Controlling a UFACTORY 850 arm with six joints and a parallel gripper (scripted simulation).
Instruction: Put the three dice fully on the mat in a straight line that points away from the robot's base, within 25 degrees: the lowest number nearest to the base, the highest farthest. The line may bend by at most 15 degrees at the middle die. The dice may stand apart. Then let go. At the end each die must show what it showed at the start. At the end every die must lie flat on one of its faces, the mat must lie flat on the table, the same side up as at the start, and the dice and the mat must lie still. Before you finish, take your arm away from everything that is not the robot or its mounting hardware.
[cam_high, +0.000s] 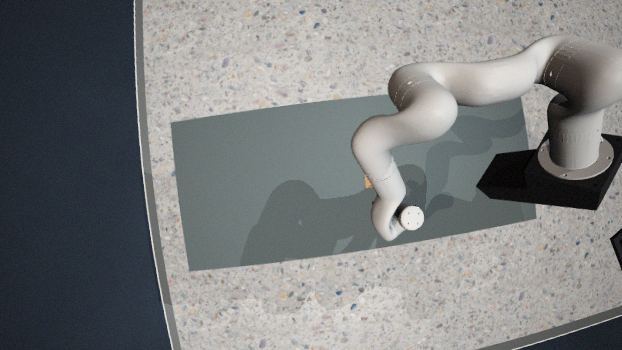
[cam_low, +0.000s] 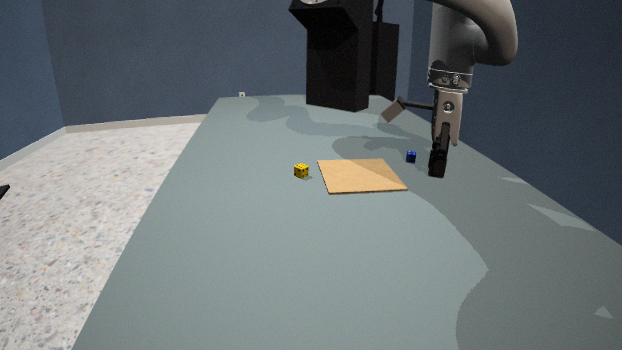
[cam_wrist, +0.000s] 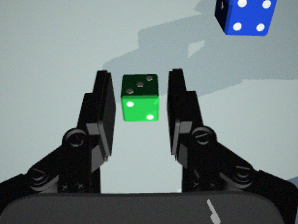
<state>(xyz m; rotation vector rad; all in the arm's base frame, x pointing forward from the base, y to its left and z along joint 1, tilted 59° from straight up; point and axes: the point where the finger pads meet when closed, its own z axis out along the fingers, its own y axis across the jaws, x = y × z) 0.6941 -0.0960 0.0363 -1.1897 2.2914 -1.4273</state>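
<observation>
My hand is 1 cm above the green die. Also, from my hand: blue die (7 cm behind, 1 cm below); tan mat (14 cm to the right, 7 cm behind, 2 cm below); yellow die (24 cm to the right, 12 cm behind, 1 cm below).
</observation>
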